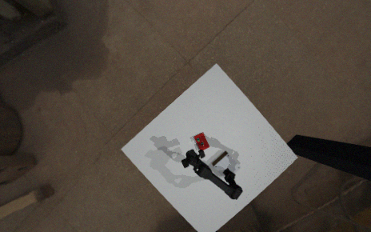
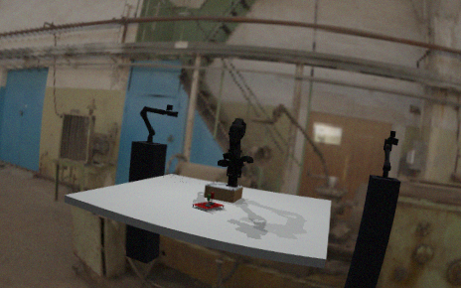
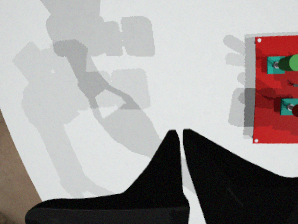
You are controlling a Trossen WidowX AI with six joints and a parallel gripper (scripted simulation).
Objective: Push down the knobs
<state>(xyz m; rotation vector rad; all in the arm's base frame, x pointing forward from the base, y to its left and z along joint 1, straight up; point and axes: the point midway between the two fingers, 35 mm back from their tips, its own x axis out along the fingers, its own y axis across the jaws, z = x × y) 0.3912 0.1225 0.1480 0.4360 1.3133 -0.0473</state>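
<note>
Now: the red knob 130 mm to the right of my gripper tip, 120 mm below it and 50 mm behind it. The rest, counted from my gripper tip: green knob (130 mm to the right, 130 mm below, 10 mm ahead).
</note>
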